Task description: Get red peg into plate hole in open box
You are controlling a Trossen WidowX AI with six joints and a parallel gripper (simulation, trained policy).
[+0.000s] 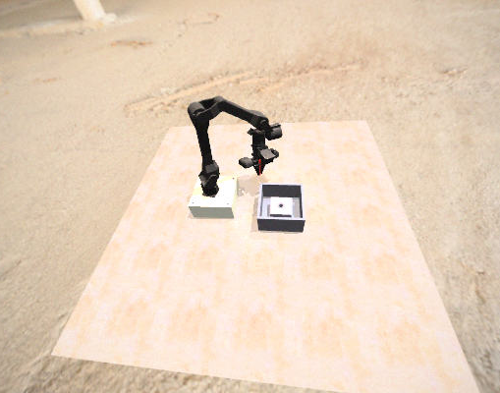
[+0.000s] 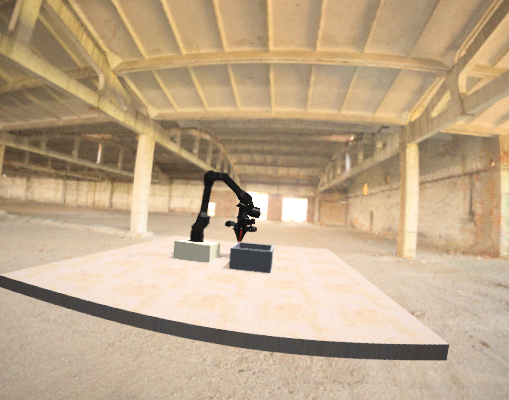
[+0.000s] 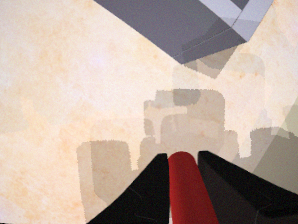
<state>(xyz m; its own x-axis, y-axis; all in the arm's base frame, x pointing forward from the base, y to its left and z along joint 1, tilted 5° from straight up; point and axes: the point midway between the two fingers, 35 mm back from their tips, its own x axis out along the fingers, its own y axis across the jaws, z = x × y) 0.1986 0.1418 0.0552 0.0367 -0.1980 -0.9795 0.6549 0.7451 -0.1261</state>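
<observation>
Now: the pale plate 140 mm to the right of my gripper tip, 130 mm ahead of it and 50 mm below it. Round my gripper tip: red peg 30 mm above, 10 mm to the left; dark grey box 140 mm to the right, 130 mm ahead, 70 mm below.
</observation>
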